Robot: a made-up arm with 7 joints.
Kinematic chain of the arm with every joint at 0, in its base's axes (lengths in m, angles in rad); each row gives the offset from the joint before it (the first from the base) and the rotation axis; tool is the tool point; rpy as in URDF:
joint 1: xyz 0 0 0.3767 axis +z
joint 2: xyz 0 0 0 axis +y
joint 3: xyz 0 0 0.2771 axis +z
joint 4: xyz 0.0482 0 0 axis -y
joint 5: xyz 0.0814 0 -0.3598 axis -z
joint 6: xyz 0 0 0 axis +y
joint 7: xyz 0.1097 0 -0.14 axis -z
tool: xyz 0 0 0 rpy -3.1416 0 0
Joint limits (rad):
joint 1: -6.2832..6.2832
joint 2: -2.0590..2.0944
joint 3: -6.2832..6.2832
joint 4: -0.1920..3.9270
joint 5: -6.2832..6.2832
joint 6: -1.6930..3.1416
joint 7: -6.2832..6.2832
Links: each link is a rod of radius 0.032 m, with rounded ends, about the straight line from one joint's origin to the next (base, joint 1, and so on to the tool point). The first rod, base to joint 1, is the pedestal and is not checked.
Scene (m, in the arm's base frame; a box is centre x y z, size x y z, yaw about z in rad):
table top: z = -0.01
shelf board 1: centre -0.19 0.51 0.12 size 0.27 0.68 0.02 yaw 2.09
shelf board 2: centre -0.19 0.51 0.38 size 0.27 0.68 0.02 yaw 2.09
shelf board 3: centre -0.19 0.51 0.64 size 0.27 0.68 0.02 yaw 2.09
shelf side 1: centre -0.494 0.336 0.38 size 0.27 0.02 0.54 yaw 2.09
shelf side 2: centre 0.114 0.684 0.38 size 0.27 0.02 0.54 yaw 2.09
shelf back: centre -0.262 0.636 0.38 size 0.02 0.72 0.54 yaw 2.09
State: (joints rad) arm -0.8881 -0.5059 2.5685 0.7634 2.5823 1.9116 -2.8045
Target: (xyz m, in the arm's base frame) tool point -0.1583 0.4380 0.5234
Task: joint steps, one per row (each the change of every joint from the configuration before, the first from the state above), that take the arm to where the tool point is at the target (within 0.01 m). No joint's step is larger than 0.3 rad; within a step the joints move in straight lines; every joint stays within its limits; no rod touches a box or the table.
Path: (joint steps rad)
1: -0.0386 0.0963 -0.0500 -0.2070 -0.0325 0.1117 0.0000
2: -0.0386 0.0964 -0.0500 -0.2071 -0.0325 0.1117 0.0000
3: -0.0386 0.0963 -0.0500 -0.2070 -0.0324 0.1117 0.0000
4: 0.0031 0.2938 0.0363 0.0361 -0.0526 0.1966 0.0000
5: 0.0031 0.2939 0.0362 0.0362 -0.0526 0.1966 0.0000
6: 0.0579 -0.1819 0.0425 0.2418 0.0693 -0.2134 0.0000
7: 0.0579 -0.1818 0.0425 0.2418 0.0693 -0.2134 0.0000

